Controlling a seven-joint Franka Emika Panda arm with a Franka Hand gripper.
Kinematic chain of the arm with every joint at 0, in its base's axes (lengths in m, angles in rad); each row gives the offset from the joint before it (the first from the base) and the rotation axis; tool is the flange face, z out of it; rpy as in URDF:
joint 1: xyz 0 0 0.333 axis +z
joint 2: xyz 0 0 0 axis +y
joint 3: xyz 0 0 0.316 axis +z
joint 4: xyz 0.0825 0 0 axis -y
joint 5: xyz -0.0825 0 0.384 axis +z
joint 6: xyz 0 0 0 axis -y
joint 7: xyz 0.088 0 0 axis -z
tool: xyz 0 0 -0.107 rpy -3.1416 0 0
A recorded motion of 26 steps. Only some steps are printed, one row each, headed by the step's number.
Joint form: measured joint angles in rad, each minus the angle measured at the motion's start. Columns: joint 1, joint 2, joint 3, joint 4, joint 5, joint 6, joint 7.
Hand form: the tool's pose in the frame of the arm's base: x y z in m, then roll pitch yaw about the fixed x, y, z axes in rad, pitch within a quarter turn. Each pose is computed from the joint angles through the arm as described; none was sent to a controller.
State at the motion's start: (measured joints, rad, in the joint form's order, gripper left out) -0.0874 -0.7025 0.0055 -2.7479 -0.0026 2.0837 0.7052
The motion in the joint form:
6: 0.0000 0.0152 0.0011 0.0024 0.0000 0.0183 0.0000
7: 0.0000 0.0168 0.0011 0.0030 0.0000 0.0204 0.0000
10: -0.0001 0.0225 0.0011 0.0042 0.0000 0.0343 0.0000
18: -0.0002 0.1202 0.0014 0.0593 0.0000 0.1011 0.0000
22: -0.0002 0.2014 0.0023 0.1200 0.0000 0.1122 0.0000
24: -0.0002 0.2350 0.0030 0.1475 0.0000 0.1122 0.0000
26: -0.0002 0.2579 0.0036 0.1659 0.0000 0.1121 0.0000
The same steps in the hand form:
6: 0.3327 -0.0272 0.4196 -3.1181 -0.0375 -0.7866
7: 0.3332 -0.0272 0.4195 -3.1174 -0.0384 -0.7866
10: 0.3353 -0.0274 0.4195 -3.1113 -0.0455 -0.7869
18: 0.3624 -0.0295 0.4175 -3.0953 -0.0637 -0.7869
22: 0.3842 -0.0309 0.4165 -3.1013 -0.0565 -0.7855
24: 0.3934 -0.0313 0.4162 -3.1053 -0.0519 -0.7846
26: 0.3997 -0.0316 0.4156 -3.1084 -0.0484 -0.7838

